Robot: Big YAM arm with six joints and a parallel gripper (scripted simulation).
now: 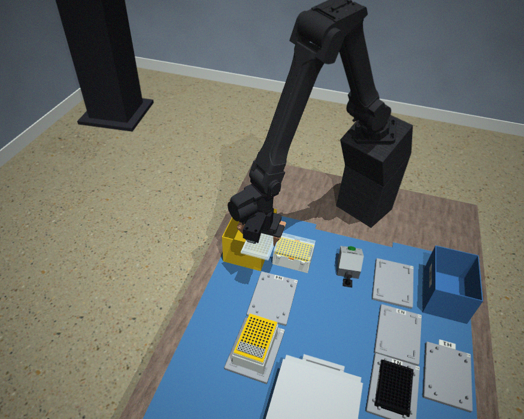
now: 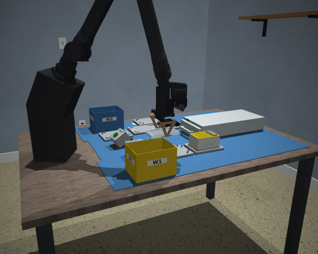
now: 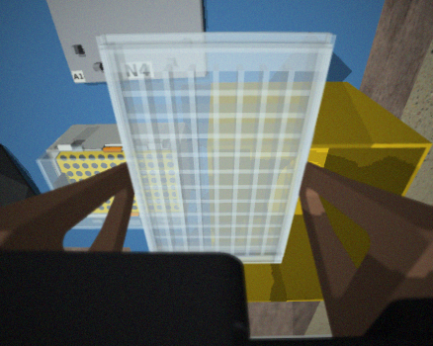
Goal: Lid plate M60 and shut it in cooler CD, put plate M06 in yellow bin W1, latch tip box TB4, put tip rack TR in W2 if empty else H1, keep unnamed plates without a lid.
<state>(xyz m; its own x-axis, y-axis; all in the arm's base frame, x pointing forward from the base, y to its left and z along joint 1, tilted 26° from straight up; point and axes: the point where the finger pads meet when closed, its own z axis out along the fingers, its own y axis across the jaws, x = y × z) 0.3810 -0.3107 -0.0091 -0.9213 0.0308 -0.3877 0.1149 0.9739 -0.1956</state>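
My hand is 11 cm above the yellow bin W1, 9 cm past it and 5 cm to the left of it. Also, from my hand: clear assay plate M06: right at my hand; then tip rack TR: 27 cm ahead, 9 cm below, 4 cm to the left; then nest N4: 14 cm below, 10 cm ahead, 6 cm to the left.
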